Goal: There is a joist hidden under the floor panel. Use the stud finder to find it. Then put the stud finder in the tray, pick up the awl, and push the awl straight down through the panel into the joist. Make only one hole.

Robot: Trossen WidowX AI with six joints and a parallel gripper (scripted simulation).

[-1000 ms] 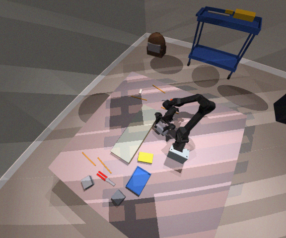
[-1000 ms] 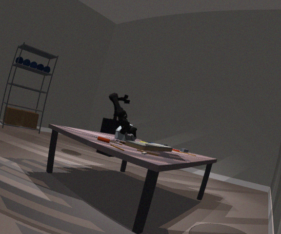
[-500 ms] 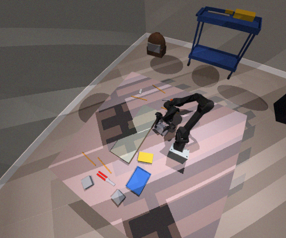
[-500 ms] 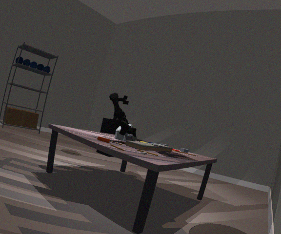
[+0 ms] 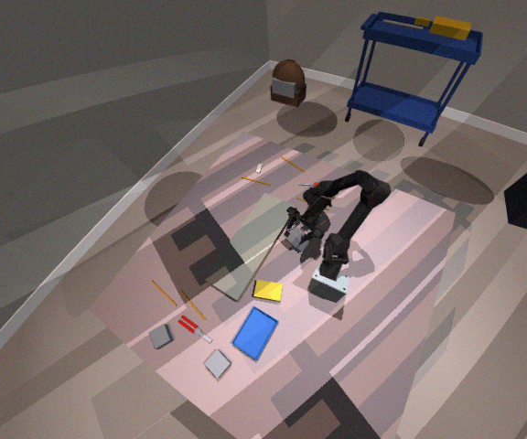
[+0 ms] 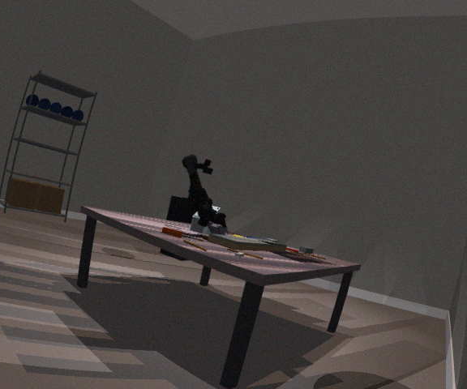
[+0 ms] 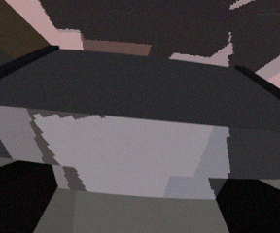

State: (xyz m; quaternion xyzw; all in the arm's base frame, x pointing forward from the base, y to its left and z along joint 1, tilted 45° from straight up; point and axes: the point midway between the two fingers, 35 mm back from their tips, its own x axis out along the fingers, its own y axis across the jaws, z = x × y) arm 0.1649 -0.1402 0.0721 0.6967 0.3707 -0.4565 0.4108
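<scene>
My gripper tip is now 120 mm to the left of the awl, 70 mm above it and 40 mm past it. The rest, counted from my gripper tip: yellow block 240 mm to the left, 60 mm below, 20 mm ahead; then stud finder 10 mm to the right, 10 mm below, 10 mm ahead; then blue tray 410 mm to the left, 70 mm below, 10 mm ahead.
</scene>
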